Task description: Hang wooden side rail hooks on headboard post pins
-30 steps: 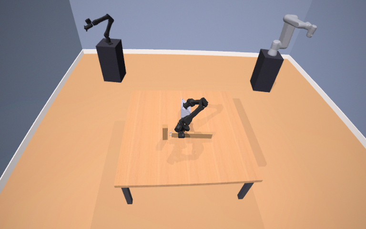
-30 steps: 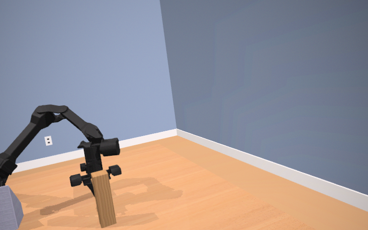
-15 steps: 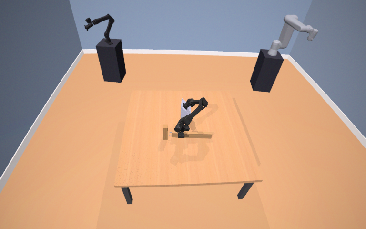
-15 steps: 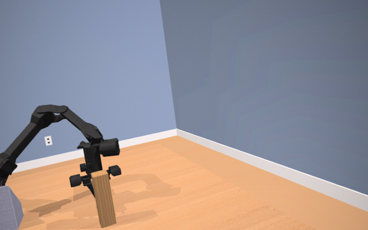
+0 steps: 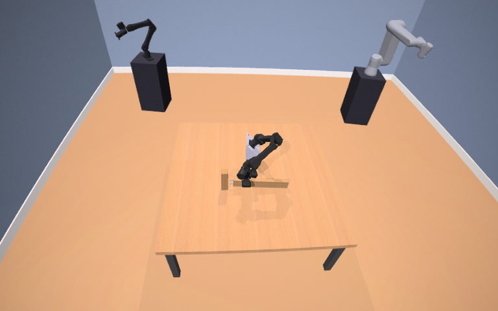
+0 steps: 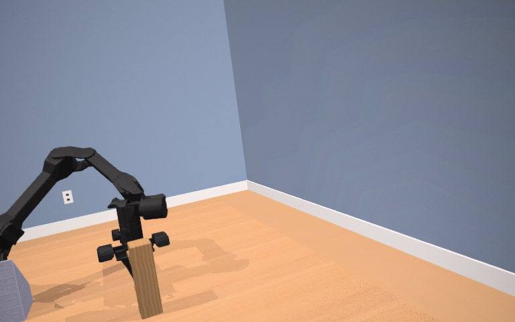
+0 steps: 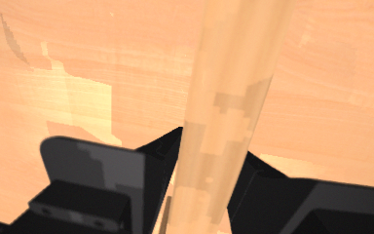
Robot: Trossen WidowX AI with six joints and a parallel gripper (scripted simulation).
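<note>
Now: the headboard post 15 cm to the right of my gripper tip, 4 cm above it and 2 cm ahead of it.
</note>
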